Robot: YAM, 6 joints.
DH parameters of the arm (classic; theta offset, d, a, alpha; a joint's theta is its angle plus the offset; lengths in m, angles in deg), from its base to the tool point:
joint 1: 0 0.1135 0.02 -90
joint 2: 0 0 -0.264 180
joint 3: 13.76 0 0.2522 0
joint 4: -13.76 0 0.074 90
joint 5: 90 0 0 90
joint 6: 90 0.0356 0 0
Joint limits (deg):
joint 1: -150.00..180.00
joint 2: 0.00..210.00
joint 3: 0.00..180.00
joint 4: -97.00..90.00
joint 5: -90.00..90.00
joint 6: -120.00..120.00
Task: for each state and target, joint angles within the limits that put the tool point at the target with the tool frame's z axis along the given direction. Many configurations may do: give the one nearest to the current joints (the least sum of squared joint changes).
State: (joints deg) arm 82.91 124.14 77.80 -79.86 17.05 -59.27
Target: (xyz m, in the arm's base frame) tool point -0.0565 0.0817 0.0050 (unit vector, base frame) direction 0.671 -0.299 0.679
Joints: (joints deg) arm 131.04 170.57 41.91 -96.89 18.04 -59.27
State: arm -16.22 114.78 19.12 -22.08 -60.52 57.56
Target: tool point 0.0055 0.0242 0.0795 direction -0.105 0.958 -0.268
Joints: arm -46.97 107.75 0.12 -53.22 -35.23 57.56
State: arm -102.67 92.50 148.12 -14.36 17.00 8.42
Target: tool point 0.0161 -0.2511 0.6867 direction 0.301 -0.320 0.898
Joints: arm -88.71 103.86 148.74 25.13 -17.09 8.42
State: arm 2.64 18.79 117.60 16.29 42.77 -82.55
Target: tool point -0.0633 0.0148 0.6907 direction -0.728 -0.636 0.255
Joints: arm -45.05 69.36 136.90 36.59 74.75 -82.55
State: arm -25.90 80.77 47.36 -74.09 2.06 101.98
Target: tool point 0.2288 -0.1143 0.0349 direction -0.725 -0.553 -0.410
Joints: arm -20.38 131.49 59.65 -68.06 50.45 101.98
